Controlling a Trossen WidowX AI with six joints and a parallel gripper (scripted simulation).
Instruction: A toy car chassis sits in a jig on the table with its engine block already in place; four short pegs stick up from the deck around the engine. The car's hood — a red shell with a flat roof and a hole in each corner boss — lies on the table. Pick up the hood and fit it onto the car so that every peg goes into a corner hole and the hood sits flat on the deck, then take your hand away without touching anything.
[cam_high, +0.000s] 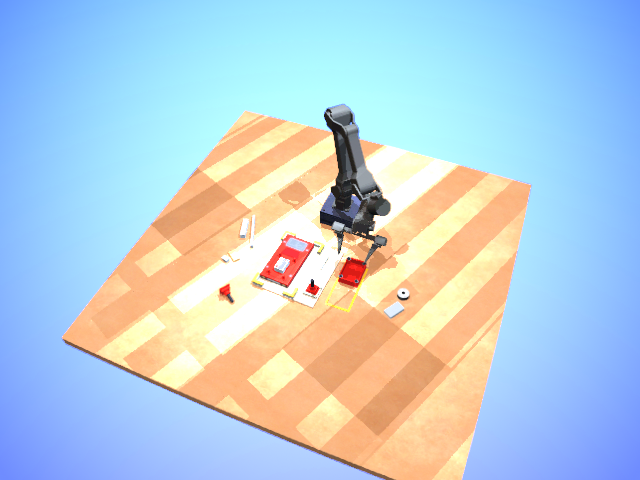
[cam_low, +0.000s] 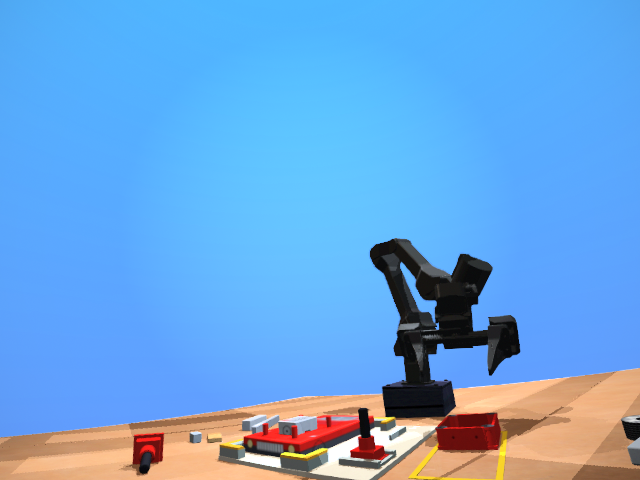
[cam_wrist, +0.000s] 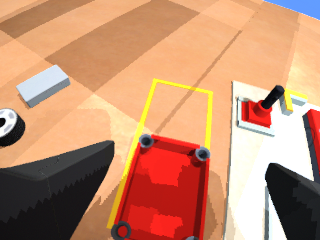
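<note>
Now: gripper tip 80 mm above the red hood and 10 mm to the right of it. Also, from my gripper tip: grey engine block: 220 mm to the right, 60 mm below, 60 mm ahead; then jig: 190 mm to the right, 70 mm below, 40 mm ahead; then black wheel: 190 mm to the left, 80 mm below, 30 mm ahead.
</note>
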